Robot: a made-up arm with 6 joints.
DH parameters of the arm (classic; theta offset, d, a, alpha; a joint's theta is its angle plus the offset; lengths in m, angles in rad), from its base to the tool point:
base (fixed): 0.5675 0 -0.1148 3.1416
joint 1: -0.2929 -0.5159 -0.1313 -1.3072
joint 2: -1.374 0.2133 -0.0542 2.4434
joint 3: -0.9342 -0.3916 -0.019 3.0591
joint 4: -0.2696 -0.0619 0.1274 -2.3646
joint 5: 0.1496 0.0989 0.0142 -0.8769
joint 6: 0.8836 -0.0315 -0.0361 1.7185
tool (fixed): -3.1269 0.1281 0 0
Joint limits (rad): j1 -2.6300..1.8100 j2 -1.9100..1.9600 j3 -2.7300..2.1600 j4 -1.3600..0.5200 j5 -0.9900..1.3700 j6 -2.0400..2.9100
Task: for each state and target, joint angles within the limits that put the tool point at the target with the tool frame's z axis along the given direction. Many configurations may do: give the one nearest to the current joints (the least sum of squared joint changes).
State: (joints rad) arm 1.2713 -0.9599 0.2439 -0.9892 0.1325 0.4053
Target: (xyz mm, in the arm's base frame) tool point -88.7 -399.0 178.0 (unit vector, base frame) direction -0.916 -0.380 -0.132
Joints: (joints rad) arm 0.3629 -0.8599 0.0133 -0.6933 0.9029 0.4285
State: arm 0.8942 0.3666 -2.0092 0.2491 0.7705 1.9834
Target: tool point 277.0 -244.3 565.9 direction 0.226 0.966 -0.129
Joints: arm 0.1561 -0.4456 -2.0534 0.2697 0.6425 1.6844
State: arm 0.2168 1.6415 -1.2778 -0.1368 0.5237 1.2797
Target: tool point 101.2 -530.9 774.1 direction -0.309 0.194 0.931
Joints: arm -0.2347 1.2814 -2.0004 -0.3267 0.2171 1.1767
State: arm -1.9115 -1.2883 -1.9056 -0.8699 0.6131 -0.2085
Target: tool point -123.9 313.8 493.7 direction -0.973 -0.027 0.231
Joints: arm -1.5171 -0.4261 -1.7293 -0.9745 0.3219 0.0064
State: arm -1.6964 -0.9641 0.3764 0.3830 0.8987 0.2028
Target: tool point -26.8 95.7 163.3 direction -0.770 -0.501 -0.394
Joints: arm -1.4409 -1.1381 0.2944 0.2892 0.3450 -0.3150
